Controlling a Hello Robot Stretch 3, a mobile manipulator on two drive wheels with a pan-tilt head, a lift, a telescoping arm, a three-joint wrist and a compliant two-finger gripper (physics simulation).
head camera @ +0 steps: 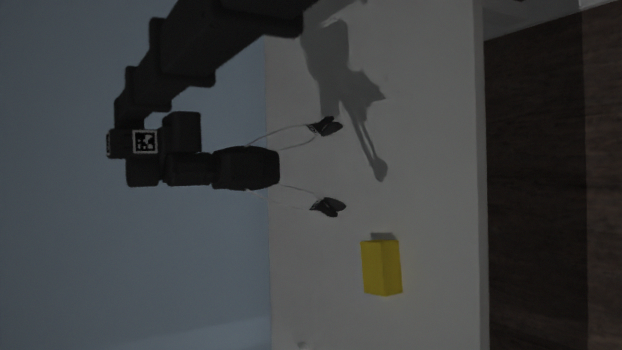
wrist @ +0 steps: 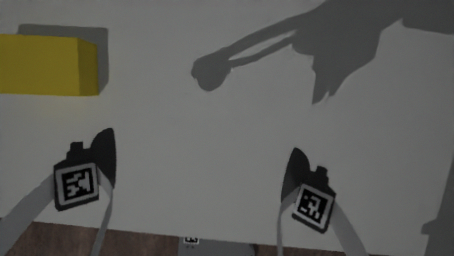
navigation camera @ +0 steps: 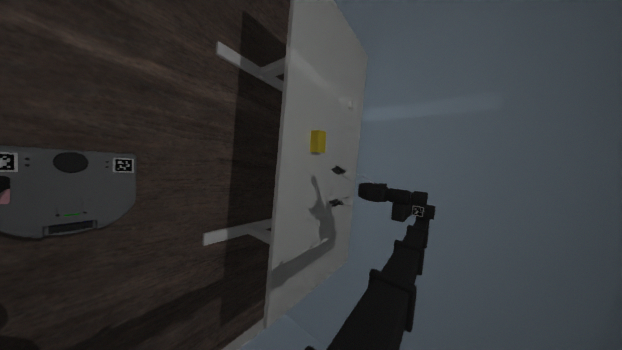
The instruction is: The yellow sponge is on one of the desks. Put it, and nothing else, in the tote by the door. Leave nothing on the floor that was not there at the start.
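Places are measured from the robot's base along level axes (x left, y back, z up), in metres.
Where they show: gripper, between the fingertips: (head camera: 341,166) (navigation camera: 330,185); robot's base, origin of its link: (navigation camera: 72,161).
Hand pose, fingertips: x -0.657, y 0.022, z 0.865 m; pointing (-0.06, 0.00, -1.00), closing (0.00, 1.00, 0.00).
Observation:
Each offset is from my fingertips to the centre of the thing. "spot": to the spot under its first point. Level surfaces: height alone.
The yellow sponge @(dx -0.054, dy -0.194, dz -0.122 m) (head camera: 381,267) (navigation camera: 318,142) (wrist: 45,65) lies on the pale desk @(dz -0.144 m) (head camera: 435,200) (navigation camera: 295,175) (wrist: 150,30). In the wrist view it is at the upper left, partly cut off by the picture edge. My gripper (head camera: 331,166) (navigation camera: 337,186) (wrist: 203,158) is open, with nothing between its fingers. It hangs above the desk, to one side of the sponge and apart from it. In the wrist view the sponge is above and beyond the left finger. The tote does not show in these views.
A blue-grey wall (head camera: 125,250) (navigation camera: 500,175) stands behind the desk. A small white object @(dx -0.406, dy -0.476, dz -0.132 m) (head camera: 302,345) (navigation camera: 350,104) is near the desk's wall-side edge. White desk legs @(spot: dx -0.117, dy +0.483, dz -0.839 m) (navigation camera: 240,232) reach over the wooden floor @(dz -0.864 m) (navigation camera: 165,190). My base (navigation camera: 100,195) (wrist: 215,248) stands off the desk's front edge.

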